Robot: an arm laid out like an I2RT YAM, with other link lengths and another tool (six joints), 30 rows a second.
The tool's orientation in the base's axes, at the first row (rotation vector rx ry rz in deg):
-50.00 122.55 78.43
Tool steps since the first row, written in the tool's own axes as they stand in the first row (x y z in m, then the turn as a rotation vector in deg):
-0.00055 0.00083 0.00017 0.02 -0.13 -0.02
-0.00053 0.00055 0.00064 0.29 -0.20 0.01
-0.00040 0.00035 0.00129 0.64 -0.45 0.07
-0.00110 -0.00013 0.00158 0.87 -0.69 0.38
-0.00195 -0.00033 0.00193 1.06 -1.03 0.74
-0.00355 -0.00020 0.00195 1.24 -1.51 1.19
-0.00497 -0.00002 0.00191 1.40 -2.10 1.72
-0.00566 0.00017 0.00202 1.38 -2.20 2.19
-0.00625 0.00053 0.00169 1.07 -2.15 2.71
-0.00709 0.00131 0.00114 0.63 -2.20 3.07
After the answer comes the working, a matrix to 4 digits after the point.
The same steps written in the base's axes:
-0.00020 0.00056 0.00082 0.08 -0.06 -0.09
0.00000 0.00089 0.00044 -0.06 -0.13 -0.32
0.00008 0.00139 -0.00004 -0.12 -0.24 -0.74
0.00092 0.00170 0.00001 -0.10 -0.10 -1.17
0.00167 0.00218 0.00031 0.03 0.08 -1.65
0.00269 0.00267 0.00145 0.26 0.29 -2.25
0.00355 0.00306 0.00252 0.59 0.56 -2.94
0.00390 0.00341 0.00306 0.69 0.96 -3.18
0.00404 0.00337 0.00381 0.89 1.53 -3.16
0.00405 0.00333 0.00508 1.25 1.96 -3.04

The tool's axes in the first row as the columns of a matrix, in the base's axes (rounded; the answer above uses it unrounded):
-0.6972 -0.7159 0.0367
-0.2666 0.3064 0.9138
-0.6655 0.6273 -0.4045

